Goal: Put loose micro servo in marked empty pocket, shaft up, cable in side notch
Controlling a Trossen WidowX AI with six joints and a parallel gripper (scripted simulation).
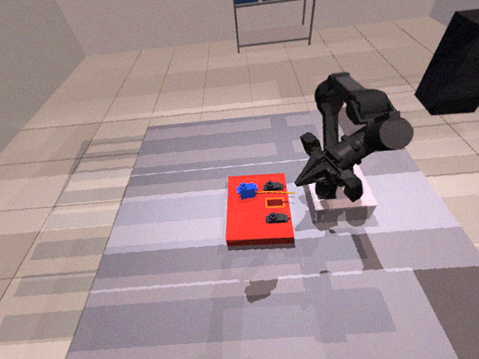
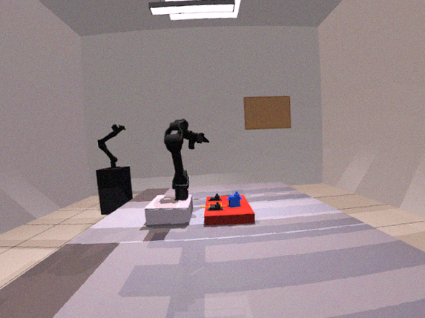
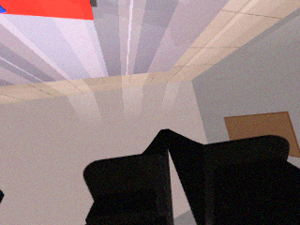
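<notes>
My gripper tip is now 13 cm short of the red deck, 20 cm to the left of it and 38 cm above it.
</notes>
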